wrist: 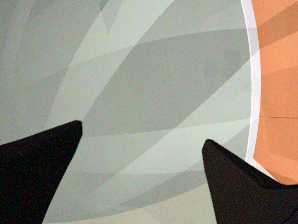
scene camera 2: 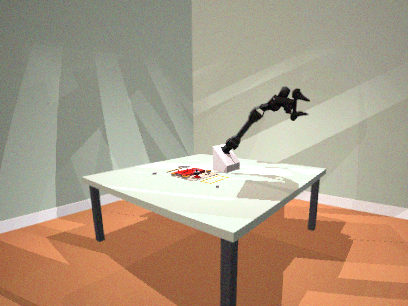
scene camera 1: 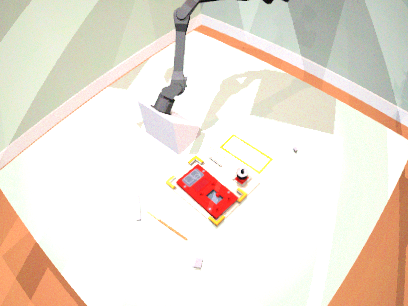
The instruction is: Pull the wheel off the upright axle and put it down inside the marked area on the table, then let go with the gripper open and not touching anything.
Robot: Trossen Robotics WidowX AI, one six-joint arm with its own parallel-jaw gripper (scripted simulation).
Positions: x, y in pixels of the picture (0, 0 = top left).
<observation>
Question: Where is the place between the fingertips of the gripper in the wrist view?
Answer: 143, 137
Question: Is the gripper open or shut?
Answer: Open.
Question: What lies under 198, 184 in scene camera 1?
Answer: A red board.
</observation>
